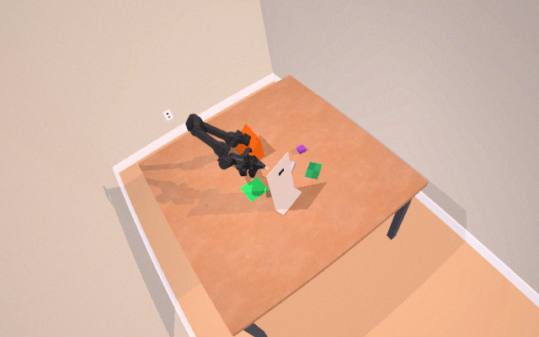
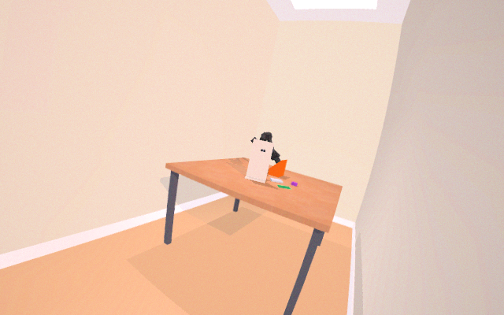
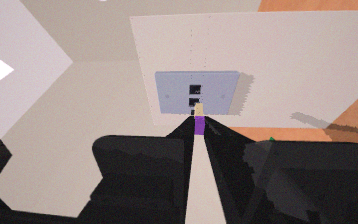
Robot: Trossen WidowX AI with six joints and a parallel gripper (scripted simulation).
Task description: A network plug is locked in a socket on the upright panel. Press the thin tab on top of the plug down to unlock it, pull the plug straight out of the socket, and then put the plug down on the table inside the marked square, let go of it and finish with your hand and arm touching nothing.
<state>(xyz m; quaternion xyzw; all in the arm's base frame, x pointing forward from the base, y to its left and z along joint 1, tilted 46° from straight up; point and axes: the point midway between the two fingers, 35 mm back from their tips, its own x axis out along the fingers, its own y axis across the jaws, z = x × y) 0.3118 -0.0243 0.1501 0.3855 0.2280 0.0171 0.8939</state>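
Now: the bright green marked square 100 mm behind my gripper tip, 50 mm to the right of it and 250 mm below it. From my gripper tip the other things lie so: purple cube: 90 mm behind, 330 mm to the left, 240 mm below; then network plug: right at my gripper tip; then upright panel: 90 mm ahead, 30 mm to the left, 100 mm below.
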